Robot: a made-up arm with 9 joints. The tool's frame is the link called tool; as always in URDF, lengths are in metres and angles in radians.
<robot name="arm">
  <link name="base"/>
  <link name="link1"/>
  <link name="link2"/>
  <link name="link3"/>
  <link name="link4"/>
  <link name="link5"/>
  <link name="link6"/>
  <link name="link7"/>
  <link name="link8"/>
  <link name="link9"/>
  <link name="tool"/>
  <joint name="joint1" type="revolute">
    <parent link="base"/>
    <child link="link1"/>
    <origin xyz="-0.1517 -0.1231 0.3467" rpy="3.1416 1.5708 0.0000"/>
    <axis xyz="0 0 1"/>
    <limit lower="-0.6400" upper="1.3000"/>
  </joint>
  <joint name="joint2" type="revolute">
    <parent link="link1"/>
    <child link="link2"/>
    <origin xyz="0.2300 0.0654 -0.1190" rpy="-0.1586 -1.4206 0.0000"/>
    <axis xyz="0 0 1"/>
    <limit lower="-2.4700" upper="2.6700"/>
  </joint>
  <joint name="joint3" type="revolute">
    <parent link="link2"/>
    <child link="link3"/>
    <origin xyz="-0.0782 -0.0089 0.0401" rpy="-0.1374 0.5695 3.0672"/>
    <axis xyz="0 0 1"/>
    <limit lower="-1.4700" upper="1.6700"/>
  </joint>
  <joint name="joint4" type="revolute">
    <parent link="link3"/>
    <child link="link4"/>
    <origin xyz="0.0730 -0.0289 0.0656" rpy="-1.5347 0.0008 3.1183"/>
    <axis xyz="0 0 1"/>
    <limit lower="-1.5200" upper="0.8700"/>
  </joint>
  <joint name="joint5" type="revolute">
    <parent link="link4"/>
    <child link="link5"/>
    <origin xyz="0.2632 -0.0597 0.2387" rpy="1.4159 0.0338 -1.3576"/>
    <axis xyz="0 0 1"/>
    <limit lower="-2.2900" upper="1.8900"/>
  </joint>
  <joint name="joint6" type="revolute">
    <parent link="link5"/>
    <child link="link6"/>
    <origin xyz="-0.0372 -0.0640 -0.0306" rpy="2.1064 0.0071 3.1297"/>
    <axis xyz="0 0 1"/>
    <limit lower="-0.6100" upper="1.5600"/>
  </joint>
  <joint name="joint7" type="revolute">
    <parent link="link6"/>
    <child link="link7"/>
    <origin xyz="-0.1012 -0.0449 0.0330" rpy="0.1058 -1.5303 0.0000"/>
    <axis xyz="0 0 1"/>
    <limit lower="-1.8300" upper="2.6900"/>
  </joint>
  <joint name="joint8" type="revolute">
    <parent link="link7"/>
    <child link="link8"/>
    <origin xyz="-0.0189 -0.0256 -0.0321" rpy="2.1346 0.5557 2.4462"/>
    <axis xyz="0 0 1"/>
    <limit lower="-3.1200" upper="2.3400"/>
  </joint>
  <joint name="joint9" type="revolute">
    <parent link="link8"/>
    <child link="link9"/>
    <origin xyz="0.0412 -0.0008 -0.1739" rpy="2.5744 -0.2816 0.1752"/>
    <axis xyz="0 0 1"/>
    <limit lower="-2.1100" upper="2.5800"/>
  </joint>
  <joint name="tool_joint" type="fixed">
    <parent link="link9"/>
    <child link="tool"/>
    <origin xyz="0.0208 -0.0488 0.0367" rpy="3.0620 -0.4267 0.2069"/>
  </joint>
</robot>
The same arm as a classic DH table. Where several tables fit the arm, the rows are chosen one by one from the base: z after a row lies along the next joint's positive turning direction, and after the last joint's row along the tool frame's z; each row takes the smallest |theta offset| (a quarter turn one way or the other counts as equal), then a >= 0, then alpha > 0; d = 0 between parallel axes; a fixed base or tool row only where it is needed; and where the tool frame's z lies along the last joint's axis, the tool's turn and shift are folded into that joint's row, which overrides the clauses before.
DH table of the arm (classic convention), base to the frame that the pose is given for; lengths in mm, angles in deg. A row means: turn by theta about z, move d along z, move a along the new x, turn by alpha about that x. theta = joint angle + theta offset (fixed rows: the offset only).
base (fixed): a 123.1  alpha 90  d 346.7  theta_offset -90
joint1: a 101.3  alpha -81.5  d 65.1  theta_offset -9.19
joint2: a 5  alpha -33.47  d -297.7  theta_offset 11.48
joint3: a 73.7  alpha 87.93  d 207.1  theta_offset 76.59
joint4: a -115.3  alpha -81.14  d 304  theta_offset -77.43
joint5: a 36.2  alpha 120.69  d -315.9  theta_offset -2.88
joint6: a 34  alpha 87.69  d -46.4  theta_offset -84.41
joint7: a 11.8  alpha -117  d 58.3  theta_offset 31.47
joint8: a -33.9  alpha -144.11  d -174.6  theta_offset -2.69
joint9: a -49.1  alpha 155.16  d 119.9  theta_offset -60.75
tool (fixed): a 0  alpha 0  d 47.6  theta_offset 80.08
Joint limits (deg, base to tool): -36.67..74.48 -141.52..152.98 -84.22..95.68 -87.09..49.85 -131.21..108.29 -34.95..89.38 -104.85..154.13 -178.76..134.07 -120.89..147.82

